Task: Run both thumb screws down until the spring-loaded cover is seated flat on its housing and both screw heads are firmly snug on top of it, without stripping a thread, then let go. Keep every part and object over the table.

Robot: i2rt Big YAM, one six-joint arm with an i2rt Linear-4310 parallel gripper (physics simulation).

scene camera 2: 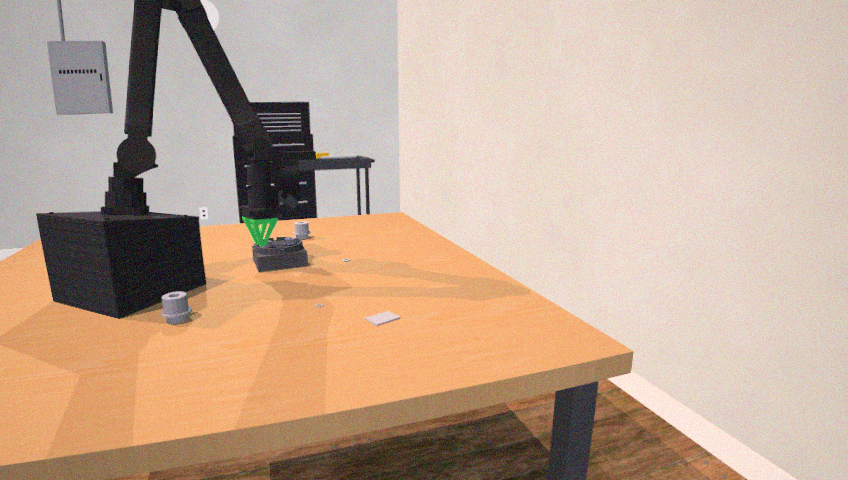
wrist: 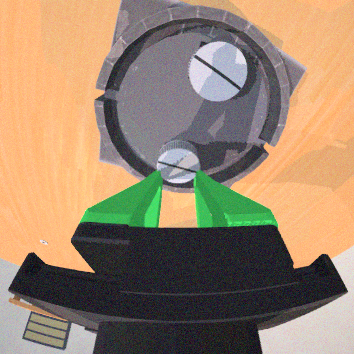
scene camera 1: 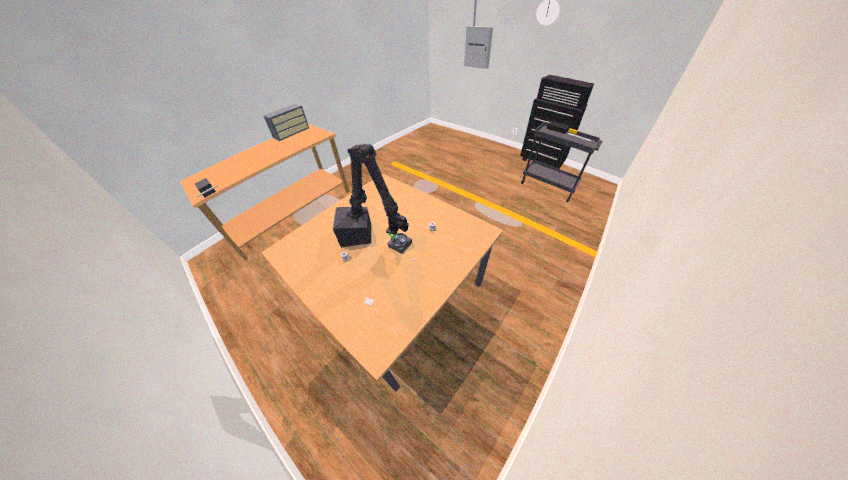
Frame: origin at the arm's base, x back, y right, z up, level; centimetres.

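Seen in the pictures: gripper, fingertip midpoint: (scene camera 2: pixel 260 245) (wrist: pixel 177 175) (scene camera 1: pixel 393 237); arm's base at its link origin: (scene camera 2: pixel 126 213) (scene camera 1: pixel 357 212).
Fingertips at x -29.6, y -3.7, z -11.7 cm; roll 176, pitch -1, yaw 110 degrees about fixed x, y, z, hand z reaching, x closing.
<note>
Offsets run from my fingertips to a thing's top centre. Level surfaces: height alone.
The dark square housing {dz +0.2, dx -4.5, dy -0.6 cm} (scene camera 1: pixel 399 242) (scene camera 2: pixel 280 260) (wrist: pixel 294 75) stands on the table {dz -5.4 cm} (scene camera 1: pixel 333 285) (scene camera 2: pixel 416 368). Its round grey cover {dz -0.4, dx -4.5, dy -0.6 cm} (wrist: pixel 147 100) lies inside the ring-shaped rim in the wrist view. One slotted silver thumb screw {dz +0.8, dx -1.3, dy -0.5 cm} (wrist: pixel 178 166) is at the cover's near edge, its knurled side partly showing. The other thumb screw {dz +0.9, dx -7.7, dy -0.6 cm} (wrist: pixel 218 71) is at the upper right of the cover, free of the fingers, and its head looks larger. My gripper (scene camera 1: pixel 393 237) (scene camera 2: pixel 261 245) (wrist: pixel 177 175) is shut on the near screw's head, green fingertips at either side. The gap under the cover is hidden.
A grey flanged cylinder {dz -0.5, dx +19.1, dy +30.4 cm} (scene camera 1: pixel 344 256) (scene camera 2: pixel 176 308) stands near the arm's black base (scene camera 1: pixel 352 227) (scene camera 2: pixel 119 261); another cylinder {dz -0.5, dx -15.1, dy -26.5 cm} (scene camera 1: pixel 432 226) (scene camera 2: pixel 301 230) stands beyond the housing. A pale flat tile {dz -5.1, dx -17.3, dy +45.3 cm} (scene camera 1: pixel 368 301) (scene camera 2: pixel 382 318) and small rings {dz -5.2, dx -21.2, dy +4.5 cm} (scene camera 2: pixel 346 259) {dz -5.2, dx -7.7, dy +33.9 cm} (scene camera 2: pixel 319 305) lie on the table.
</note>
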